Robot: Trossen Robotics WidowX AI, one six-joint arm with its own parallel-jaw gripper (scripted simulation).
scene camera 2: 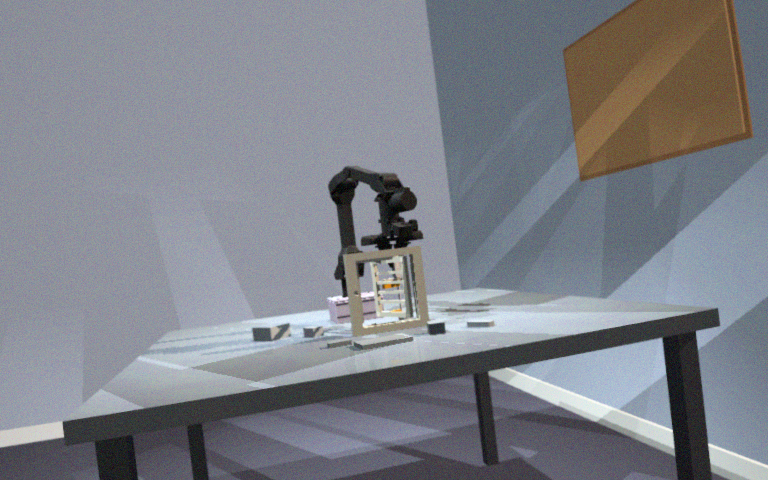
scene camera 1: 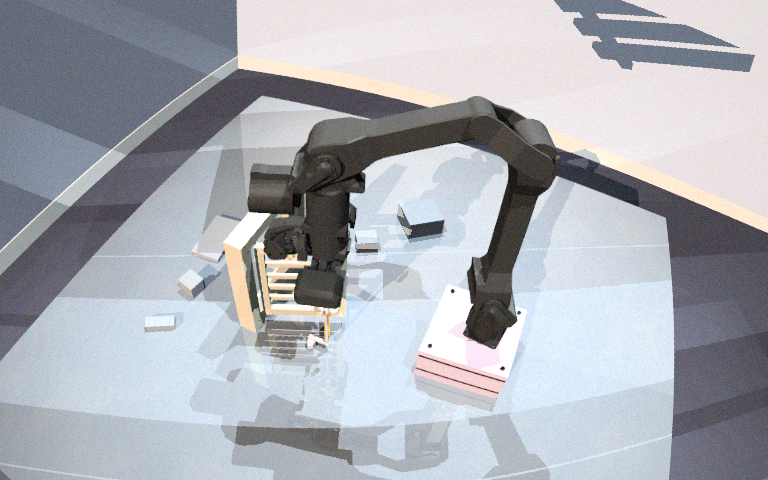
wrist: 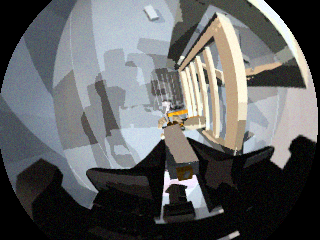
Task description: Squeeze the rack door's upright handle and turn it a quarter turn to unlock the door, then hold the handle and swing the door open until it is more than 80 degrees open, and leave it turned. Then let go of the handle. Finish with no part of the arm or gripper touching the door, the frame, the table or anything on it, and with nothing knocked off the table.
Labels:
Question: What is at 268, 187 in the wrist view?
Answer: My gripper.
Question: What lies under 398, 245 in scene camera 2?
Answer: My gripper.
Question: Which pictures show my gripper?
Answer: Scene camera 2, scene camera 1 and the wrist view: all of them.

